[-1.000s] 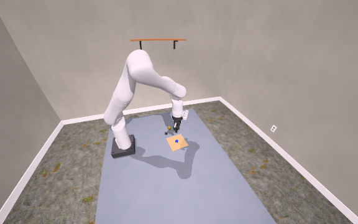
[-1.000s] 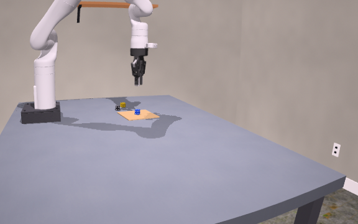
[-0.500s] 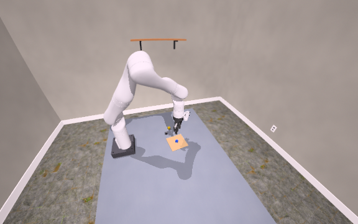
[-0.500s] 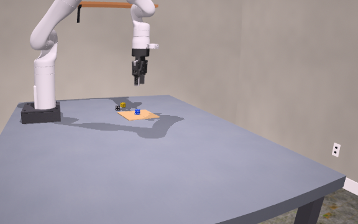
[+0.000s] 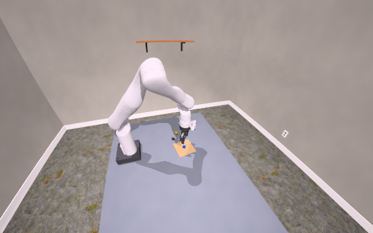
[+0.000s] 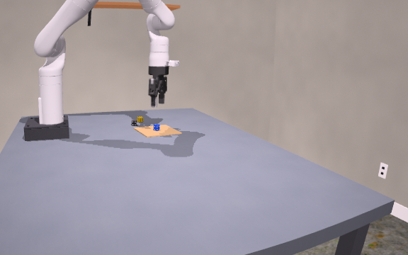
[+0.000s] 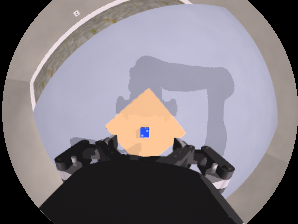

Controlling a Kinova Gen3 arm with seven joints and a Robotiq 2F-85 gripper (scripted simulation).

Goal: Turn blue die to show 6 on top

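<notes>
The blue die lies 90 mm below my hand. The rest, counted from my hand: black die 70 mm behind, 120 mm to the left, 100 mm below; then mat 100 mm below; then yellow die 40 mm behind, 180 mm to the left, 100 mm below.
</notes>
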